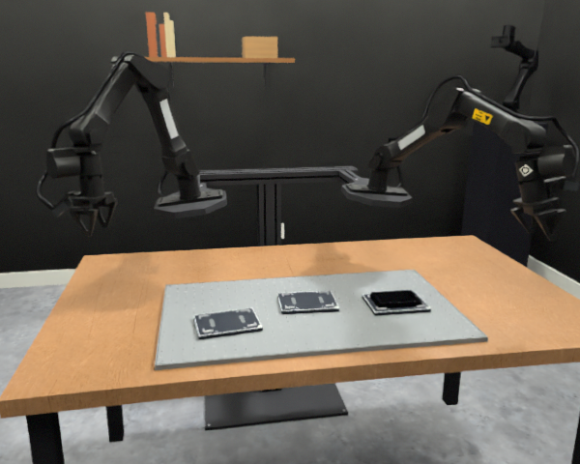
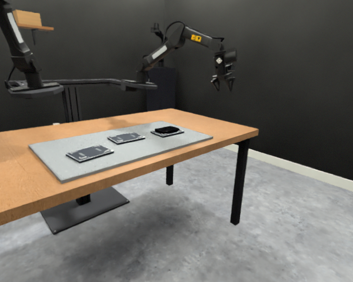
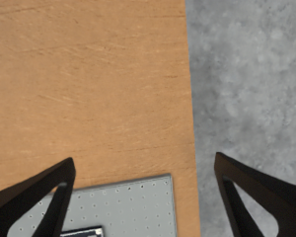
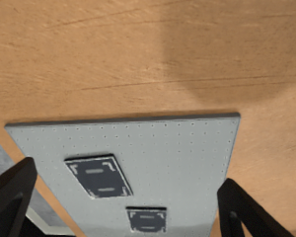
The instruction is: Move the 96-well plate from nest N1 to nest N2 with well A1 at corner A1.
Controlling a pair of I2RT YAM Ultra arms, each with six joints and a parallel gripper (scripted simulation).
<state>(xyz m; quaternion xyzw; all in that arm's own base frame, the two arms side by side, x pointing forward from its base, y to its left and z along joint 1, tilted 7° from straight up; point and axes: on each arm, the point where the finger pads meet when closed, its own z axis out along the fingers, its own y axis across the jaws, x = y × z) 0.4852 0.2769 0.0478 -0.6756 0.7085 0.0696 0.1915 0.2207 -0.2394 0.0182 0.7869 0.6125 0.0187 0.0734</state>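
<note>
Right now my left hand is 16 cm past the black 96-well plate, 31 cm to the left of it and 23 cm above it. From my left hand the other things lie so: plate nest (21 cm behind, 56 cm to the right, 24 cm below).
</note>
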